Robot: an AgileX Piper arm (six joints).
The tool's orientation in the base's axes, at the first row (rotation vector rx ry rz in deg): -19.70 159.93 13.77
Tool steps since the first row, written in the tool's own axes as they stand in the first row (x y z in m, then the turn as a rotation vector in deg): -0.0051 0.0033 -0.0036 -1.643 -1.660 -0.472; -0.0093 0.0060 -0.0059 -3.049 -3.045 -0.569; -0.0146 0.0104 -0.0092 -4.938 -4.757 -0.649; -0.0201 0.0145 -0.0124 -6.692 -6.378 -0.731
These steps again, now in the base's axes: 0.0028 0.0035 0.0055 1.810 -1.342 0.775; 0.0053 0.0065 0.0093 3.438 -2.394 1.156; 0.0081 0.0111 0.0147 5.602 -3.656 1.639; 0.0111 0.0156 0.0201 7.617 -4.858 2.091
